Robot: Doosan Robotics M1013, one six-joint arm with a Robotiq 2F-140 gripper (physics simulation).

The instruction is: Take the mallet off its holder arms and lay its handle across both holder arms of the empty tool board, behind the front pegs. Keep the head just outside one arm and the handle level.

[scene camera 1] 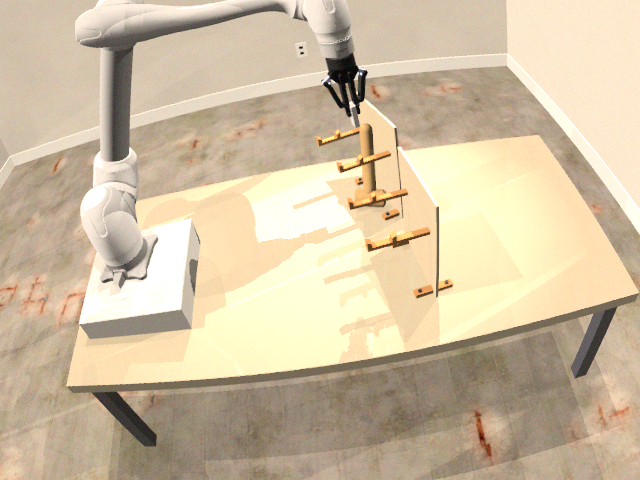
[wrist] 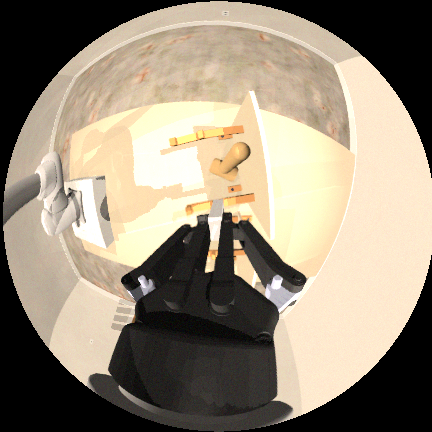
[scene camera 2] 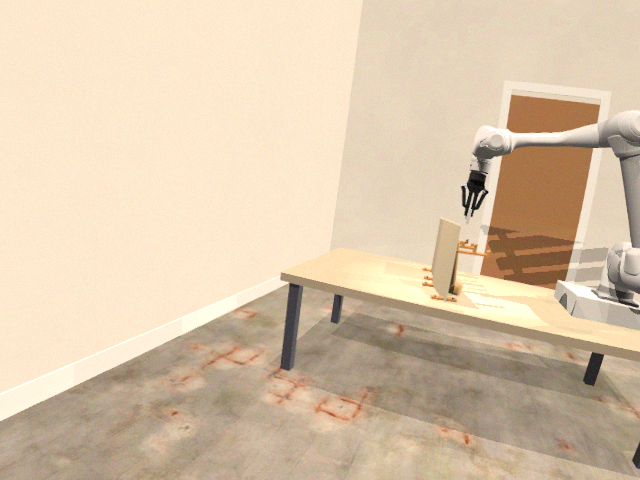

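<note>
The wooden mallet stands upright in front of the far tool board, handle up, its head low at the table. It is between that board's two holder arms in the wrist view, not lying across them. Its head also shows low beside the boards in scene camera 2. The near tool board has two bare holder arms with pegs. My gripper is shut and empty, above the far board's arms and apart from the mallet.
The boards stand on orange feet on the wooden table. The arm's white base block is at the table's left end in scene camera 1. Walls surround the table, with a brown door in one.
</note>
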